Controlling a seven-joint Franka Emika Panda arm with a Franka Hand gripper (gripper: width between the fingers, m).
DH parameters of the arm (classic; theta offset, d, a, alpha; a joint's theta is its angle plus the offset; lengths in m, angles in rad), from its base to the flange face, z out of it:
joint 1: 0 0.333 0 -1.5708
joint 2: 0 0 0 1.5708
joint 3: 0 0.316 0.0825 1.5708
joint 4: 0 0 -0.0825 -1.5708
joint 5: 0 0.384 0 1.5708
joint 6: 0 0 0.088 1.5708
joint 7: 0 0.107 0 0
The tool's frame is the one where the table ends.
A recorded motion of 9 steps. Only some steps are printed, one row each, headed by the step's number.
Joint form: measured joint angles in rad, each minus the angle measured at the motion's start. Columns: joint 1, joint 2, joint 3, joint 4, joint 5, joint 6, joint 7.
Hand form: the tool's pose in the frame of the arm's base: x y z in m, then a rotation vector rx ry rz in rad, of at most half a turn. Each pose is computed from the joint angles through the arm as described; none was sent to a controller.
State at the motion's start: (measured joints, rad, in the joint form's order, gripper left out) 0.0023 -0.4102 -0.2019 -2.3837 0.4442 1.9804 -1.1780
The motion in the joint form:
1: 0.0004 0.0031 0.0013 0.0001 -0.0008 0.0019 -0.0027
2: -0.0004 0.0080 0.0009 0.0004 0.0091 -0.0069 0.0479
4: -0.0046 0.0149 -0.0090 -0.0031 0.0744 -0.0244 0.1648
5: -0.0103 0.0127 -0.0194 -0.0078 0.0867 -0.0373 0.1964
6: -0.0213 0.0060 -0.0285 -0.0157 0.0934 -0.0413 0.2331
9: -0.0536 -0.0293 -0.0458 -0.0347 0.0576 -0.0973 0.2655
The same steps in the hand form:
1: 0.4239 -0.0621 0.4777 -2.5052 -1.0848 -0.4155
2: 0.4240 -0.0614 0.4755 -2.5164 -1.0085 -0.3927
4: 0.4234 -0.0626 0.4716 -2.5113 -0.7855 -0.3708
5: 0.4204 -0.0675 0.4697 -2.5072 -0.7172 -0.3571
6: 0.4166 -0.0747 0.4686 -2.5128 -0.6410 -0.3505
9: 0.3985 -0.0902 0.4691 -2.5200 -0.5851 -0.2998

